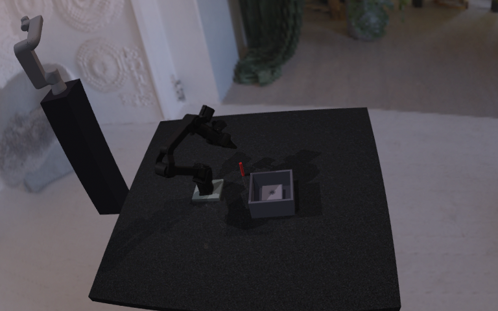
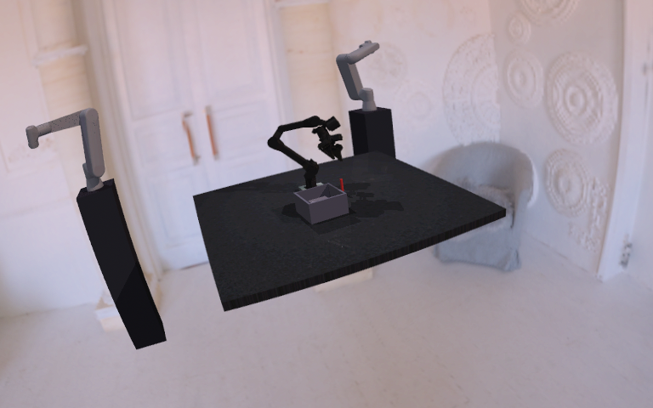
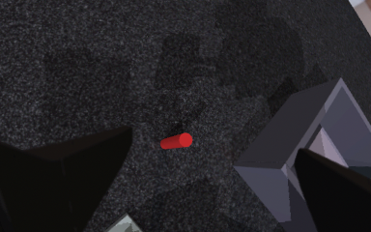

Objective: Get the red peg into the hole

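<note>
Now: the red peg 140 mm below my gripper tip, 20 mm ahead of it and 10 mm to the right of it. Also, from my gripper tip: grey box 200 mm to the right, 170 mm ahead, 150 mm below; plate 200 mm to the right, 170 mm ahead, 130 mm below.
</note>
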